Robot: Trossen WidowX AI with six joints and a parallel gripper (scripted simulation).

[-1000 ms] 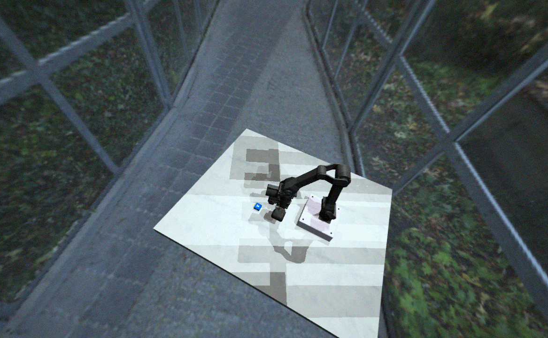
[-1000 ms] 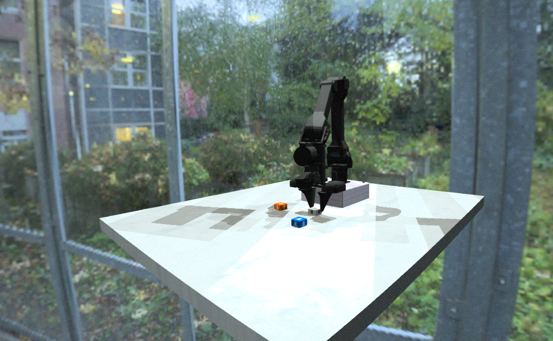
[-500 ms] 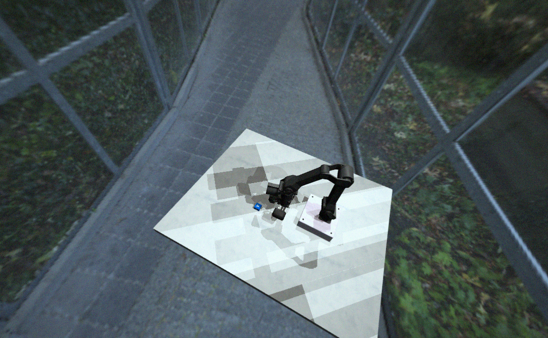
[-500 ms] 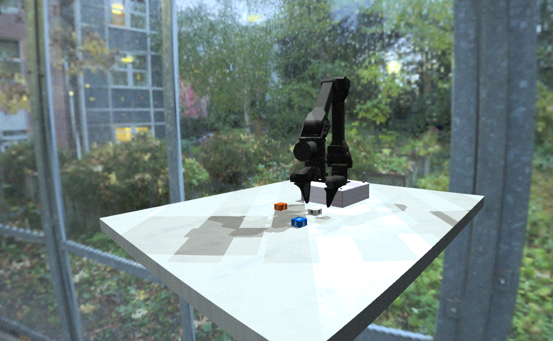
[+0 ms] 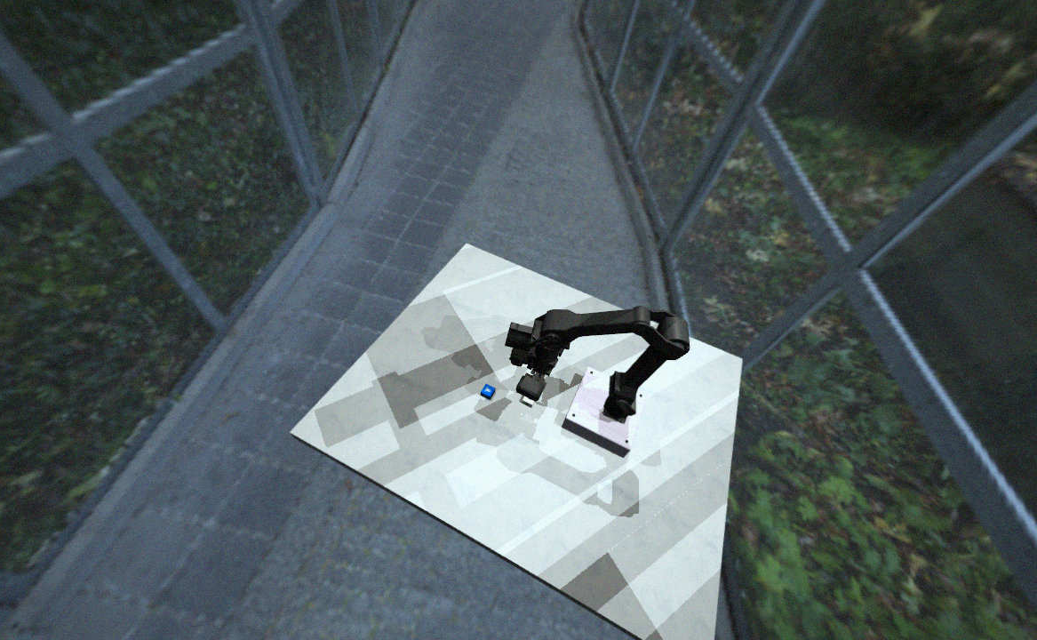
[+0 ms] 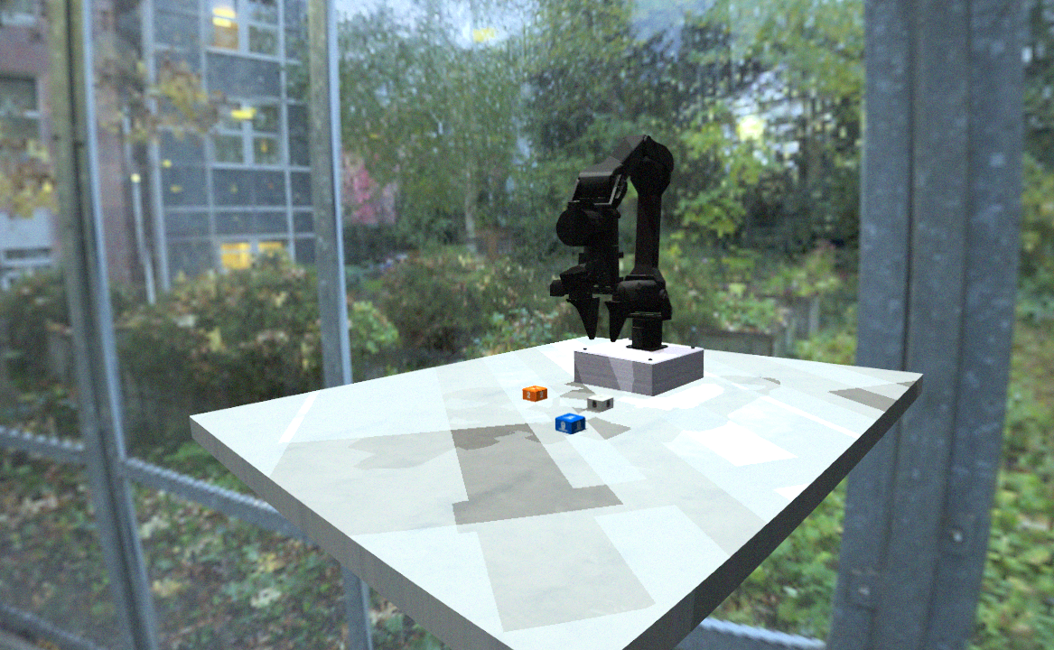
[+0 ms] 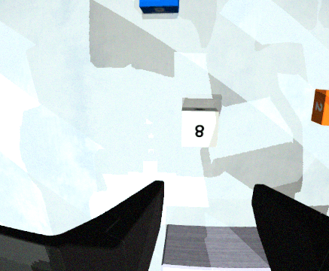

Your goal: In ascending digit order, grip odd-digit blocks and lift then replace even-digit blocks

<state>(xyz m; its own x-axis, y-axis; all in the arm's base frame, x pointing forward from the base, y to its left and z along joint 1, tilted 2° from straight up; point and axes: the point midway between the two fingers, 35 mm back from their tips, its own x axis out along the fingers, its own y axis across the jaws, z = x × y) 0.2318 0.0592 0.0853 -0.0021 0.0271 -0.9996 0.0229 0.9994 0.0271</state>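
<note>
My gripper tip is 13 cm short of the blue block, 10 cm above it and 3 cm to the right of it. Round my gripper tip: white block 10 cm below, 1 cm ahead; orange block 13 cm to the right, 10 cm below, 3 cm ahead.
</note>
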